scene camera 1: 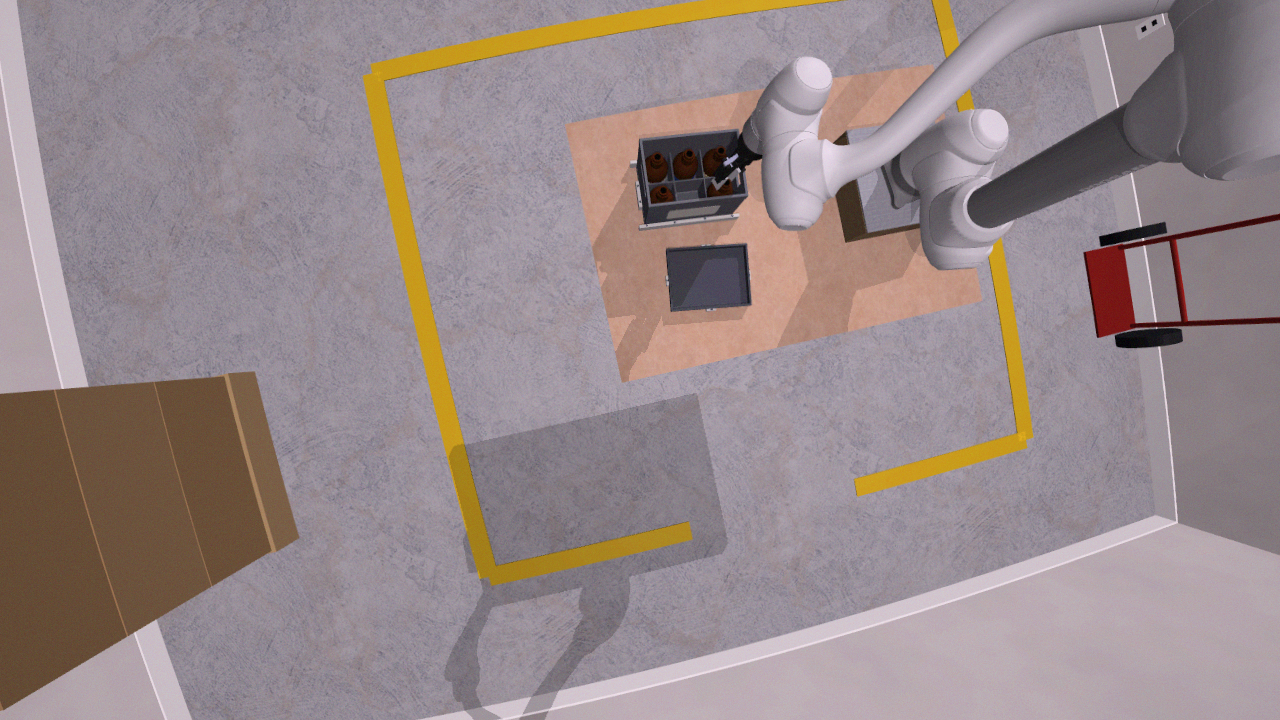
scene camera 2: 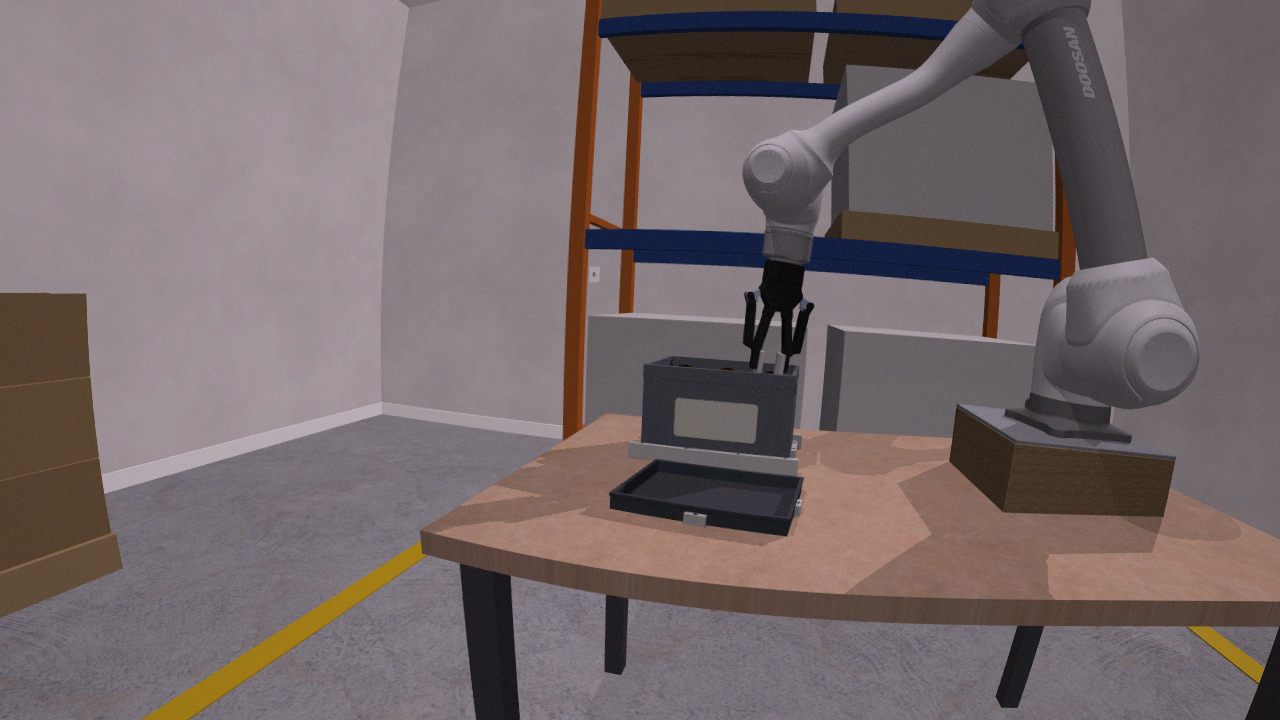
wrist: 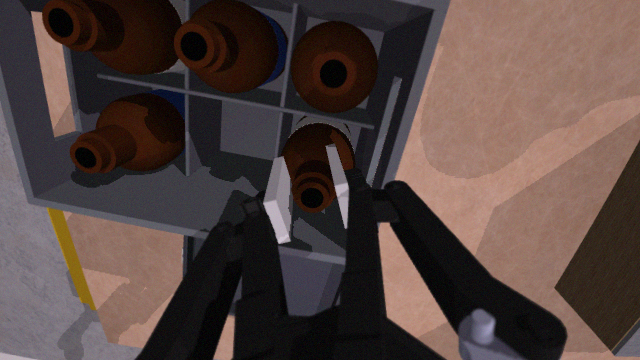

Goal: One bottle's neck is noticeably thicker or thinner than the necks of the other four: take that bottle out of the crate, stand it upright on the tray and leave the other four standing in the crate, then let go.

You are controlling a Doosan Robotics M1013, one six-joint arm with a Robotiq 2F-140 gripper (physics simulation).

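Frame: origin at the arm's base, x back, y right, z up, level; centimetres.
Seen in the pictures: gripper, between the fingertips: (scene camera 1: 721, 181) (wrist: 309, 167); arm's base, origin of its link: (scene camera 1: 908, 173) (scene camera 2: 1064, 428).
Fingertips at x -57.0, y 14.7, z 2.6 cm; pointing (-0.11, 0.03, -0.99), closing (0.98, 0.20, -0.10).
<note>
Pixels of each thing's middle, then the offset from my fingertips to it. "pt": a spot on its surface instead. Level surfaces: height alone.
- dark grey crate, middle of its body: (wrist: 236, 99) (scene camera 2: 724, 409) (scene camera 1: 688, 180) dx -7.0, dy +4.9, dz -5.1 cm
- lower-right bottle, middle of its body: (wrist: 317, 161) (scene camera 1: 719, 193) dx +0.3, dy -1.5, dz -5.3 cm
- dark tray, a spot on its surface: (scene camera 2: 707, 497) (scene camera 1: 705, 278) pt dx -10.2, dy -22.7, dz -13.3 cm
- wooden table, height of its surface: dz -13.8 cm
The dark grey crate (scene camera 1: 657, 214) (scene camera 2: 657, 420) (wrist: 140, 197) holds brown bottles. In the wrist view, three bottles (wrist: 142, 37) (wrist: 245, 50) (wrist: 335, 37) stand in the upper row. Another bottle (wrist: 145, 130) stands lower left, beside an empty middle compartment. The lower-right bottle (wrist: 317, 145) (scene camera 1: 718, 190) is upright in its compartment. My gripper (wrist: 309, 167) (scene camera 1: 727, 171) (scene camera 2: 773, 363) is shut on its neck, the pale pads on both sides. From these angles I cannot compare the neck widths surely. The dark tray (scene camera 1: 707, 277) (scene camera 2: 707, 497) holds no bottle.
Crate and tray rest on the wooden table (scene camera 1: 769, 331) (scene camera 2: 877, 501), the tray in front of the crate. My arm's base stands on a wooden block (scene camera 2: 1083, 483) at the right. Crate walls and thin dividers surround the gripped bottle. A shelf rack (scene camera 2: 581, 268) stands behind.
</note>
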